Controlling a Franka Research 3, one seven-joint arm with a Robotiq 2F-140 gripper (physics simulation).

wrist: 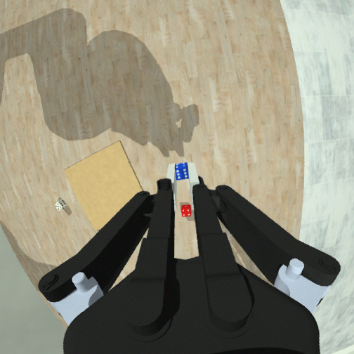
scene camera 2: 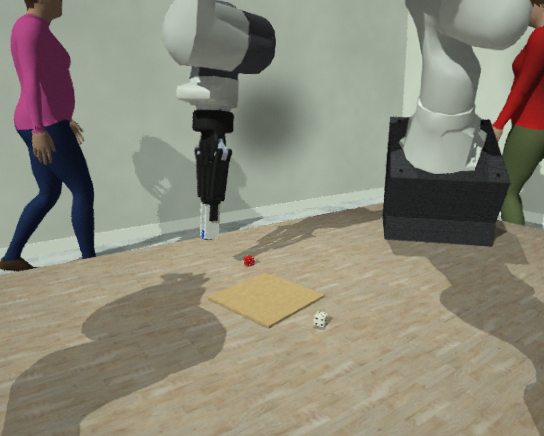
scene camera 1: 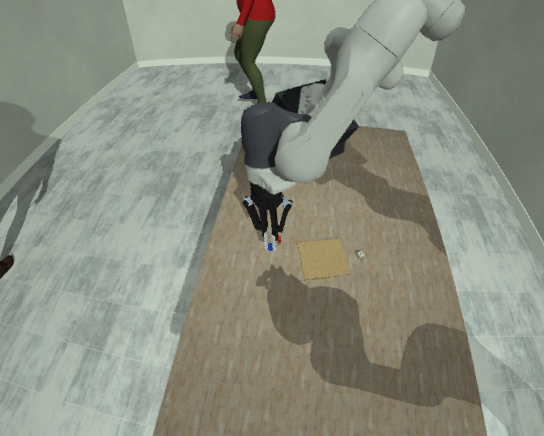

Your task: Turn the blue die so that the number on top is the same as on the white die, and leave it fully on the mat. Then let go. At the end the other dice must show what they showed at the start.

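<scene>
My gripper [scene camera 1: 270, 241] [scene camera 2: 210, 231] [wrist: 181, 173] points down and is shut on the blue die [scene camera 1: 270, 247] [scene camera 2: 203, 234] [wrist: 181, 171], held in the air between the pale fingertips. The die's face towards the wrist camera shows several white pips in two rows; the fingers hide its sides. The tan mat [scene camera 1: 324, 259] [scene camera 2: 266, 300] [wrist: 104, 185] lies to the right of the gripper in scene camera 1, not under it. The white die [scene camera 1: 360, 255] [scene camera 2: 320, 319] [wrist: 60, 204] stands beside the mat, with several dark pips on top.
A red die [scene camera 1: 279, 240] [scene camera 2: 249, 260] [wrist: 186, 210] stands on the wooden surface near the gripper, off the mat; it shows between the fingers in the wrist view. The black robot base [scene camera 2: 440, 205] stands at the right in scene camera 2. People stand beyond the wooden surface.
</scene>
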